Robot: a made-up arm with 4 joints.
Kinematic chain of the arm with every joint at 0, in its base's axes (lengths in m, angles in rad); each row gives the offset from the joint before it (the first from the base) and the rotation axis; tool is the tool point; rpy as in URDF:
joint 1: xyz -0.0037 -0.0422 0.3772 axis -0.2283 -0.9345 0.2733
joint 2: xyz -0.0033 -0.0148 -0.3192 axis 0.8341 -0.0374 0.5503
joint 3: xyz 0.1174 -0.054 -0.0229 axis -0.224 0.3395 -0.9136
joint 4: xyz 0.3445 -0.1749 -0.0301 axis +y
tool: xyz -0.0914 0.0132 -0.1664 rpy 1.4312 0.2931 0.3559
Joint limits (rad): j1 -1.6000..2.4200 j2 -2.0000..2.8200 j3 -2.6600..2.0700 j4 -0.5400..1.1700
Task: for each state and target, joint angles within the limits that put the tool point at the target. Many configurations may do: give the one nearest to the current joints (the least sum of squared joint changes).
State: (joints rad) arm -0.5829 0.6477 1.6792 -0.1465
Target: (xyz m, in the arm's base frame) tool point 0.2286 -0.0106 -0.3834
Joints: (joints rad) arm -0.0165 1.1457 1.0409 -0.4972
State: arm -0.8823 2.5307 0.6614 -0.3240
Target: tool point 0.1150 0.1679 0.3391
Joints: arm -1.2214 2.7320 -0.2770 0.4428
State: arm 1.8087 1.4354 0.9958 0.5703
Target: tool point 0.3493 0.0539 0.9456
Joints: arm 2.3815 0.5991 1.0569 0.1341
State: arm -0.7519 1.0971 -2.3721 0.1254
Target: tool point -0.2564 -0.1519 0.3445
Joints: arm -0.3380 1.5348 -2.6600 -0.4816
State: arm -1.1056 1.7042 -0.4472 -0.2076
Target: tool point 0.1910 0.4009 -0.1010
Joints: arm -0.4847 1.5974 0.1819 -0.5400
